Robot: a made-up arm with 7 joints. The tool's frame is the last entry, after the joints. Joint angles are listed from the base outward. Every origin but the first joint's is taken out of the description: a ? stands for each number. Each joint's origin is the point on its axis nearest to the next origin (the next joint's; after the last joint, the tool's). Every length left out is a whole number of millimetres.
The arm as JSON. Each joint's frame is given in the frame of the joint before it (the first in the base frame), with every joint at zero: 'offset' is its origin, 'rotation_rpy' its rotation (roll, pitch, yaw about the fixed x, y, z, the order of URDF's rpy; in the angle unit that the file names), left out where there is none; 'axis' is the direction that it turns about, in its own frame. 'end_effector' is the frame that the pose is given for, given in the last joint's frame.
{
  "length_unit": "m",
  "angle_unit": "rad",
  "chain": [
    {
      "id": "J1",
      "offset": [
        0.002,
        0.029,
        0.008
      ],
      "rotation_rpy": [
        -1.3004,
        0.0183,
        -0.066
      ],
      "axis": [
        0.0,
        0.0,
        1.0
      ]
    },
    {
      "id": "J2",
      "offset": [
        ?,
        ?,
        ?
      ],
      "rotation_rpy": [
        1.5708,
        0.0,
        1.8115
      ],
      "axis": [
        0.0,
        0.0,
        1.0
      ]
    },
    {
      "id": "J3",
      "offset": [
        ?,
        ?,
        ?
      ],
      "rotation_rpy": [
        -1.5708,
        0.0,
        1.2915
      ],
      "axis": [
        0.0,
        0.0,
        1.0
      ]
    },
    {
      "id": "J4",
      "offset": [
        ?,
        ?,
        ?
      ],
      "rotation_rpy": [
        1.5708,
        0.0,
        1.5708
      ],
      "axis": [
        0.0,
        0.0,
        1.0
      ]
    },
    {
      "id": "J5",
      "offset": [
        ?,
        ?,
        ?
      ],
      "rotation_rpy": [
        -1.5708,
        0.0,
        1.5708
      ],
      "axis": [
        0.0,
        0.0,
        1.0
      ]
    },
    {
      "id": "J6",
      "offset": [
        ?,
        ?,
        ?
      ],
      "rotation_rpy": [
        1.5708,
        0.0,
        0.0
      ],
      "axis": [
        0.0,
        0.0,
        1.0
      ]
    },
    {
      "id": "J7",
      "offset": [
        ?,
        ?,
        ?
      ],
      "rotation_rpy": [
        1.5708,
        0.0,
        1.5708
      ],
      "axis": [
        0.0,
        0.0,
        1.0
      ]
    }
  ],
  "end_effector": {
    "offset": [
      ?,
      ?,
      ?
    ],
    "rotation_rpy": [
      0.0,
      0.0,
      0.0
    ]
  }
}
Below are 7 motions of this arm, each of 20 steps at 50 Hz.
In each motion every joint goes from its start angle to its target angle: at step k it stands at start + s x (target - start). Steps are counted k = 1, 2, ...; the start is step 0. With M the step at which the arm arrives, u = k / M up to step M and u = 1 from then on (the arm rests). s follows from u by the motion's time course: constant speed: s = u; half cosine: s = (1 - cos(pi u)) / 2; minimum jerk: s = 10 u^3 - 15 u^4 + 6 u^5.
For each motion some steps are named. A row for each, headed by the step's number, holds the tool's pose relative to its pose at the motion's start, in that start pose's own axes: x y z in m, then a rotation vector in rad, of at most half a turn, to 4 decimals.
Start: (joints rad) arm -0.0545 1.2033 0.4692 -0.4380 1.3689 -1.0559 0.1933
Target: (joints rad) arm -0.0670 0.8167 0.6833 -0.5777 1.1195 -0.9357 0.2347
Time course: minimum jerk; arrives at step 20
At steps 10, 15, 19, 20:
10: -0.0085 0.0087 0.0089 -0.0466 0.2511 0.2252
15: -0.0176 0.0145 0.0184 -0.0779 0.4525 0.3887
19: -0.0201 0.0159 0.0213 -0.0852 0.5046 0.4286
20: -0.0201 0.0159 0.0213 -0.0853 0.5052 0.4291

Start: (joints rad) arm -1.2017 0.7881 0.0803 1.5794 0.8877 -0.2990 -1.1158
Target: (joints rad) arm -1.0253 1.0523 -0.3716 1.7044 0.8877 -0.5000 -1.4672
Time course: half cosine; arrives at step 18
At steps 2, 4, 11, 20:
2: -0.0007 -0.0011 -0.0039 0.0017 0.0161 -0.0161
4: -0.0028 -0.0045 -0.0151 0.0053 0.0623 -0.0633
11: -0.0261 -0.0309 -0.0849 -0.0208 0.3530 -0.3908
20: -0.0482 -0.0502 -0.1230 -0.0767 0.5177 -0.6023

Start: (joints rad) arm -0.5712 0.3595 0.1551 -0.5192 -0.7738 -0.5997 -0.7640
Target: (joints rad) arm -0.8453 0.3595 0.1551 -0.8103 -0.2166 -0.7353 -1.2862
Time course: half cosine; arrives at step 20
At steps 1, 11, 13, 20:
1: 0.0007 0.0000 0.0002 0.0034 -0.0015 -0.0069
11: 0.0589 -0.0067 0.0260 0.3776 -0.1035 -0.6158
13: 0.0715 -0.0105 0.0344 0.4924 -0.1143 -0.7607
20: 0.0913 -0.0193 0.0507 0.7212 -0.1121 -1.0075

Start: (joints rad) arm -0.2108 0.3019 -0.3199 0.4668 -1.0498 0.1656 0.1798
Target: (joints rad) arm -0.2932 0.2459 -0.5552 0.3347 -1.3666 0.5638 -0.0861
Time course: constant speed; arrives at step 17
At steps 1, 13, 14, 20:
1: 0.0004 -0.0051 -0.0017 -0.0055 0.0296 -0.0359
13: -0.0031 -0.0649 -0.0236 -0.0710 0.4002 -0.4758
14: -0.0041 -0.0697 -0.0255 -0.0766 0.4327 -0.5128
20: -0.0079 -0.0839 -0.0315 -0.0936 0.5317 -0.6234

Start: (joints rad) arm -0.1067 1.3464 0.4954 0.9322 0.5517 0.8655 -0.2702
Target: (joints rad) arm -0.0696 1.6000 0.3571 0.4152 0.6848 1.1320 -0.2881
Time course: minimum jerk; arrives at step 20
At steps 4, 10, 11, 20:
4: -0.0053 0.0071 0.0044 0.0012 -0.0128 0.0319
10: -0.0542 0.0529 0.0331 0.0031 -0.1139 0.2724
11: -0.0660 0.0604 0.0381 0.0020 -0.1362 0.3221
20: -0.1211 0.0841 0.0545 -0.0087 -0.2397 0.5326

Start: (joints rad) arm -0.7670 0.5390 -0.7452 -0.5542 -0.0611 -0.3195 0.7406
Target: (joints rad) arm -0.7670 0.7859 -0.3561 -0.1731 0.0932 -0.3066 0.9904
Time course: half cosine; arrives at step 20
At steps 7, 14, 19, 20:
7: 0.0064 0.0347 -0.0199 0.2141 -0.0028 0.0949
14: 0.0188 0.1129 -0.0385 0.6104 -0.0488 0.2810
19: 0.0235 0.1452 -0.0382 0.7570 -0.0799 0.3538
20: 0.0236 0.1462 -0.0381 0.7615 -0.0810 0.3561

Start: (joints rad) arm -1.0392 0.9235 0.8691 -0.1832 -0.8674 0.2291 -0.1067
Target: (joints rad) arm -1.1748 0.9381 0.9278 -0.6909 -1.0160 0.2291 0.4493
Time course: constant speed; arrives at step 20
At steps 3, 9, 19, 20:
3: 0.0012 -0.0129 0.0154 -0.0108 -0.0749 0.0250
9: -0.0019 -0.0388 0.0455 -0.0447 -0.2184 0.0718
19: -0.0224 -0.0806 0.0898 -0.1317 -0.4352 0.1368
20: -0.0254 -0.0847 0.0936 -0.1421 -0.4552 0.1422

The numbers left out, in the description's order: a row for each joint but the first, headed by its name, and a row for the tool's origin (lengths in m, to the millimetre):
J2: -0.003 0.011 0.0
J3: 0.191 -0.048 0.0
J4: 0.003 -0.018 0.0
J5: -0.193 -0.015 0.0
J6: 0.0 0.0 0.0
J7: 0.0 0.031 0.0
tool: 0.0 0.0 0.0

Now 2 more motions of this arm.
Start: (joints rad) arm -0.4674 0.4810 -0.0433 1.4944 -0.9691 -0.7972 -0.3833
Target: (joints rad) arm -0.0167 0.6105 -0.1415 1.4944 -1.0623 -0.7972 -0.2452
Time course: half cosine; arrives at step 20
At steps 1, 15, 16, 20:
1: -0.0007 0.0009 -0.0003 0.0017 0.0019 0.0022
15: -0.1106 0.1136 -0.0127 0.2651 0.2469 0.2881
16: -0.1177 0.1196 -0.0116 0.2825 0.2610 0.3039
20: -0.1310 0.1307 -0.0091 0.3154 0.2872 0.3333

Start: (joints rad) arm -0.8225 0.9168 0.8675 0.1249 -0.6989 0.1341 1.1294
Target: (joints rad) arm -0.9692 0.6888 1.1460 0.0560 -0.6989 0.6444 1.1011
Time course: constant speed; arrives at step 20
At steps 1, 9, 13, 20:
1: 0.0009 0.0015 -0.0005 0.0076 0.0212 0.0101
9: 0.0068 0.0153 -0.0066 0.0678 0.1989 0.0794
13: 0.0087 0.0229 -0.0111 0.0972 0.2927 0.1062
20: 0.0098 0.0372 -0.0210 0.1473 0.4639 0.1401

